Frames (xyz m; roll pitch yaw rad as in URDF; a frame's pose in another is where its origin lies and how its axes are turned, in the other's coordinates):
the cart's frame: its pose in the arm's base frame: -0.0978 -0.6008 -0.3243 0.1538 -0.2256 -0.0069
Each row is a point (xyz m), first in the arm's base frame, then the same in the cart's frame.
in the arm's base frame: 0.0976 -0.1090 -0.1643
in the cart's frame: 0.2229 0.5046 0.0361
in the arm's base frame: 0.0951 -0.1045 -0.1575
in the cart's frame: 0.2220 0.5102 0.0425
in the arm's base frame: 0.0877 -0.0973 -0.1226
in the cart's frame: 0.2225 0.5227 0.0767
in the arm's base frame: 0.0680 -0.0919 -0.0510
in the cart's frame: 0.2193 0.5393 0.1492
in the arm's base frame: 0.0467 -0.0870 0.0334
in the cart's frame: 0.2174 0.5573 0.2345
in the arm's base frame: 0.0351 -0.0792 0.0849
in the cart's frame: 0.2176 0.5730 0.2855
